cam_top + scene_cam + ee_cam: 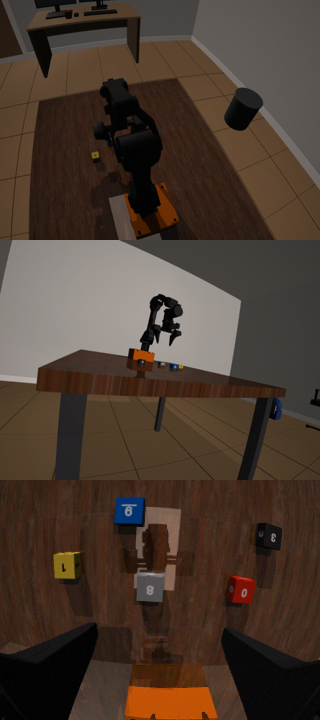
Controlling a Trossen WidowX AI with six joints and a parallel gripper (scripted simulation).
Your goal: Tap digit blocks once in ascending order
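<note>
Now: the red block 2 cm behind my gripper tip, 11 cm to the right of it and 11 cm below it. Round my gripper tip: yellow block (4 cm ahead, 12 cm to the left, 11 cm below); then blue block (9 cm ahead, 2 cm to the left, 11 cm below); then grey block (1 cm to the left, 11 cm below).
</note>
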